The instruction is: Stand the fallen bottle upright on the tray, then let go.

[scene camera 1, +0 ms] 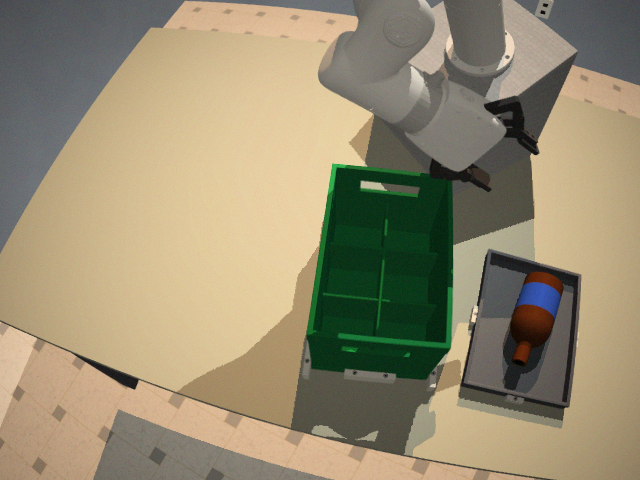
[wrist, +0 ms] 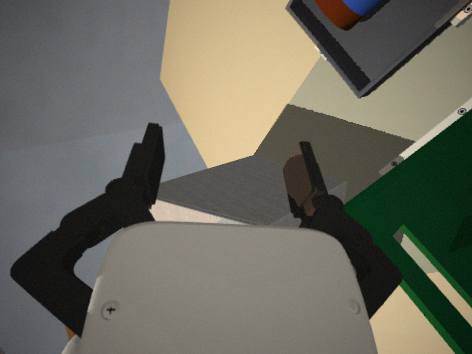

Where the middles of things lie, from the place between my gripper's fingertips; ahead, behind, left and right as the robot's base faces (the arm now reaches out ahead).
The brown bottle (scene camera 1: 531, 325) is 22 cm below my hand, 13 cm ahead of it and 11 cm to the left of it.
